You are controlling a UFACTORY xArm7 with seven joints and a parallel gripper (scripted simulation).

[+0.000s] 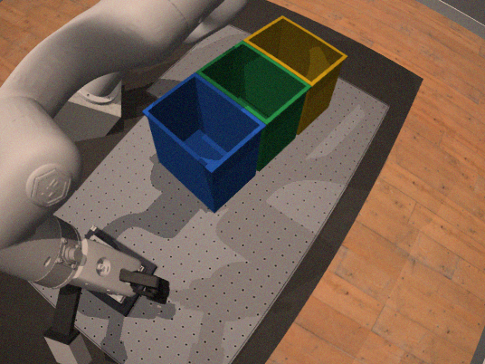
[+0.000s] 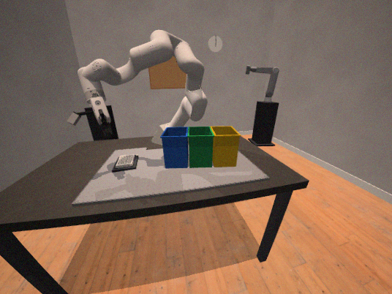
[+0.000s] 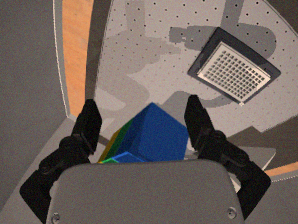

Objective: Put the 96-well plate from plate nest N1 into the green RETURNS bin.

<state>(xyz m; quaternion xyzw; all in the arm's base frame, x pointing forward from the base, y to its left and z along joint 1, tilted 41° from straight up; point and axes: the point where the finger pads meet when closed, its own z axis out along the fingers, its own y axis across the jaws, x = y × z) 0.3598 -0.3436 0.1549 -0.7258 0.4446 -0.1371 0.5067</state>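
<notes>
The white 96-well plate lies 200 mm below my hand, 130 mm behind it and 20 mm to the right of it. From my hand the other things lie so: blue bin 270 mm to the left, 160 mm behind, 130 mm below; green bin 400 mm to the left, 160 mm behind, 130 mm below; dark plate nest 210 mm below, 130 mm behind, 20 mm to the right.
</notes>
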